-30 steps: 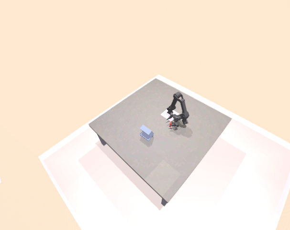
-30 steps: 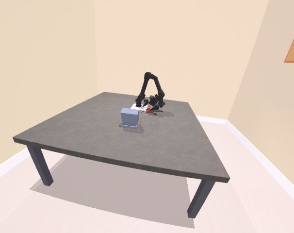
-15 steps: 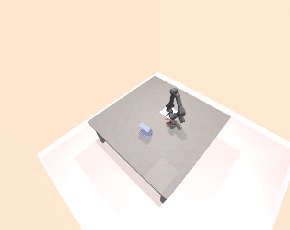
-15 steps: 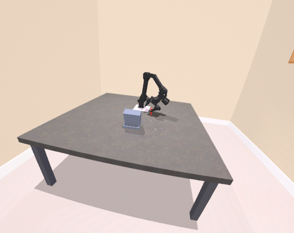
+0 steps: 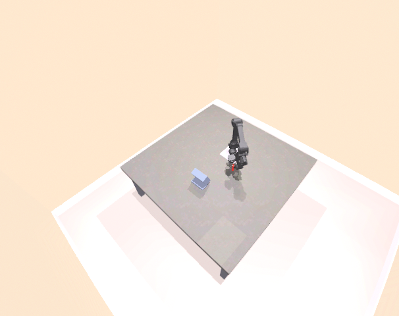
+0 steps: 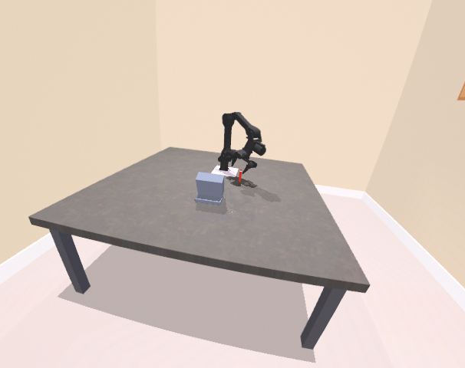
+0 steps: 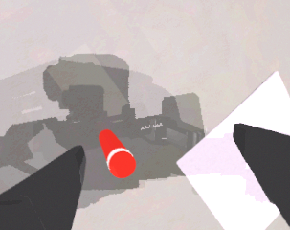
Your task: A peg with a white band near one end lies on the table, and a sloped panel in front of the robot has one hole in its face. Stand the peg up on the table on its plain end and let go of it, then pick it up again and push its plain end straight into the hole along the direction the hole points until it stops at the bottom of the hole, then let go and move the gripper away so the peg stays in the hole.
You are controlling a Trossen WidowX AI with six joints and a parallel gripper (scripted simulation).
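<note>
The red peg lies 2 cm to the left of my gripper tip, 2 cm below it and 1 cm ahead of it. Round my gripper tip: sloped panel 28 cm ahead, 11 cm to the right.
</note>
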